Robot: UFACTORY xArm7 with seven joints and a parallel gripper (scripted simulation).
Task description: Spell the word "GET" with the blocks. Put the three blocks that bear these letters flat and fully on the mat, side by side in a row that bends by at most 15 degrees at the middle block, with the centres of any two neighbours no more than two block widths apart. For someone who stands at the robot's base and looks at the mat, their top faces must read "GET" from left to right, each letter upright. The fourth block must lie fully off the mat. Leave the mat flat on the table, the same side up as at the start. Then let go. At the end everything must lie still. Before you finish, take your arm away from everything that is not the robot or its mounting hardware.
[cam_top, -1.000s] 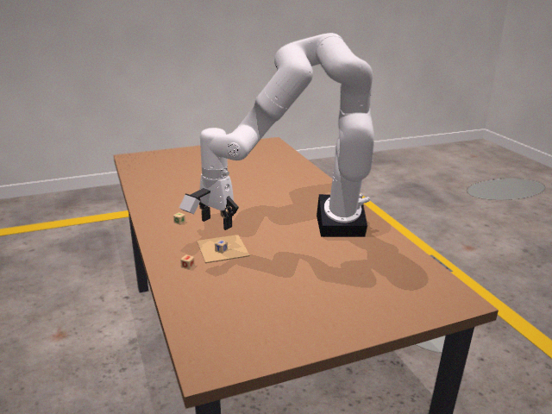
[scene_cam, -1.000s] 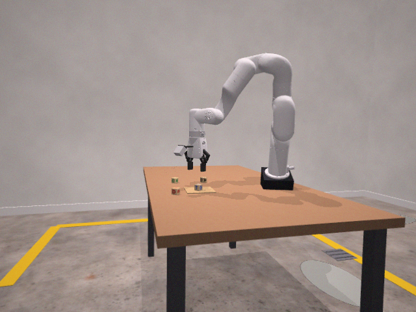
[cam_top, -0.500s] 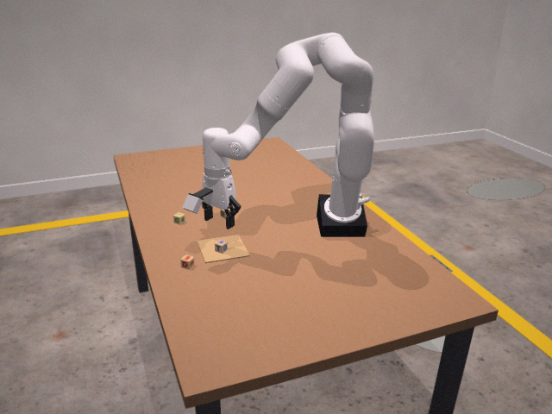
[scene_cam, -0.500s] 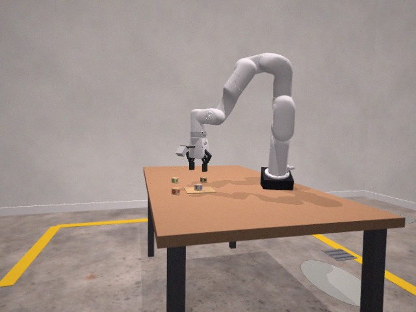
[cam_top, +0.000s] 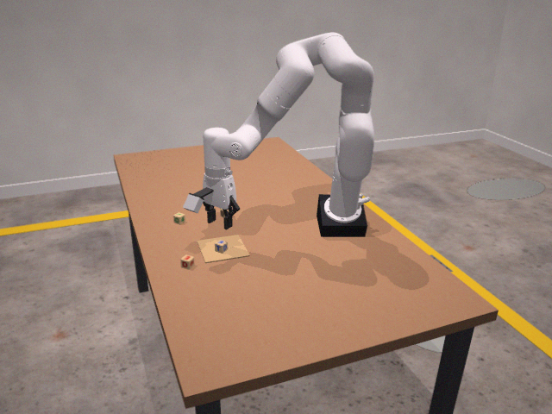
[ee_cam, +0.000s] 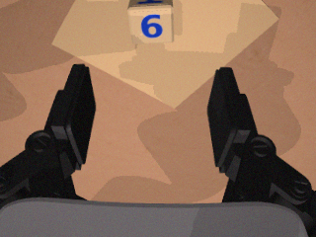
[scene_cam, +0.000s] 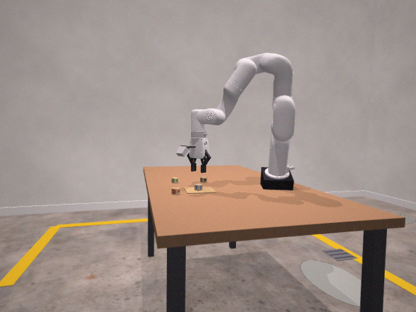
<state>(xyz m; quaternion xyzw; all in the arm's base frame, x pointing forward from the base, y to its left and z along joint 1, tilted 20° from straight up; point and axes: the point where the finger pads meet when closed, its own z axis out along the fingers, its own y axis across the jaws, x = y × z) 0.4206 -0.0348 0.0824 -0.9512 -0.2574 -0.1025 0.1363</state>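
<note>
The tan mat lies 110 mm below my hand, 10 mm to the right of it and 10 mm behind it. Also, from my hand: green-lettered block (250 mm to the right, 100 mm below, 80 mm ahead); then black-lettered block (230 mm to the right, 100 mm below, 90 mm behind); then red-lettered block (120 mm ahead, 100 mm below, 50 mm to the left).
</note>
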